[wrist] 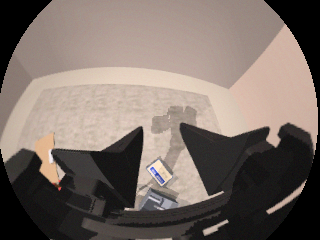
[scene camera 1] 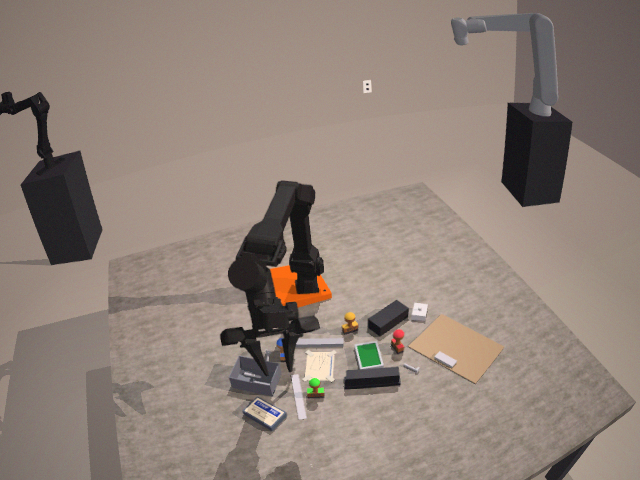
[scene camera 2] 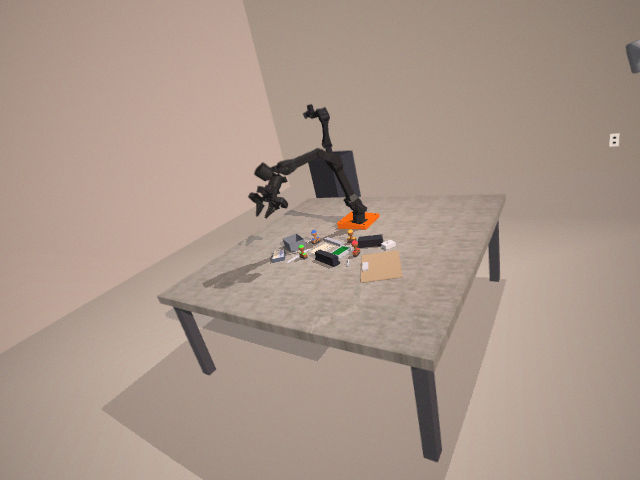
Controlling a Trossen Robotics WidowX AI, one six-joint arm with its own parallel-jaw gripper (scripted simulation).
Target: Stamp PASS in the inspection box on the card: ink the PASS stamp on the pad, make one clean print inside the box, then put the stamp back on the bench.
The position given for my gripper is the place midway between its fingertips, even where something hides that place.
In view: my gripper (scene camera 1: 278, 374), a grey bin (scene camera 1: 246, 375) and a cardboard sheet (scene camera 1: 458, 348).
The cardboard sheet shows as well in the wrist view (wrist: 43, 147) and in scene camera 2 (scene camera 2: 380, 266). My gripper shows as well in the wrist view (wrist: 161, 128) and in scene camera 2 (scene camera 2: 260, 217).
